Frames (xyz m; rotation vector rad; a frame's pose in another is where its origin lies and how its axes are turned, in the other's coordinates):
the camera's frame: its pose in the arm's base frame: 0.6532 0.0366 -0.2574 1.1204 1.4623 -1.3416
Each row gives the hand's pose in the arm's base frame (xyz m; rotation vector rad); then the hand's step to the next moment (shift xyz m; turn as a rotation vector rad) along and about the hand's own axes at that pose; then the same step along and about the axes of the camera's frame.
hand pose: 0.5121 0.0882 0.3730 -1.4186 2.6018 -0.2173
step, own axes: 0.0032 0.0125 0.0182 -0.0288 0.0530 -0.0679
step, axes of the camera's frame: 0.0221 -0.0025 -0.0016 -0.0406 -0.0541 -0.0606
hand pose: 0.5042 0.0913 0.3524 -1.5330 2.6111 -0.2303
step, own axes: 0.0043 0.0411 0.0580 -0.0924 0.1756 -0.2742
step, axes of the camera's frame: 0.0701 -0.0103 -0.0067 -0.1786 -0.2007 -0.2058
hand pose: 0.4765 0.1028 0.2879 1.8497 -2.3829 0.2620
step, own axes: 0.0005 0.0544 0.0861 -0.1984 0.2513 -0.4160
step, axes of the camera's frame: 0.0973 -0.0280 0.0114 -0.2645 -0.2723 -0.3626
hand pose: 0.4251 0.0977 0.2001 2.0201 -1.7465 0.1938
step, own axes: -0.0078 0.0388 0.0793 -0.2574 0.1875 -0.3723
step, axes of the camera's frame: 0.0727 -0.0371 0.0346 -0.1972 -0.2106 -0.3960
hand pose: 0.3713 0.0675 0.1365 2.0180 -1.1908 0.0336
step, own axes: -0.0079 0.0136 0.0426 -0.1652 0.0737 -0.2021
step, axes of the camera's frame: 0.0292 -0.0229 0.0261 -0.0810 -0.1002 -0.2387
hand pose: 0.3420 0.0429 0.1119 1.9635 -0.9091 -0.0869
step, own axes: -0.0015 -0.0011 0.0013 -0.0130 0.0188 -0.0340
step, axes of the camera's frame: 0.0022 -0.0004 -0.0002 -0.0252 -0.0126 -0.0297
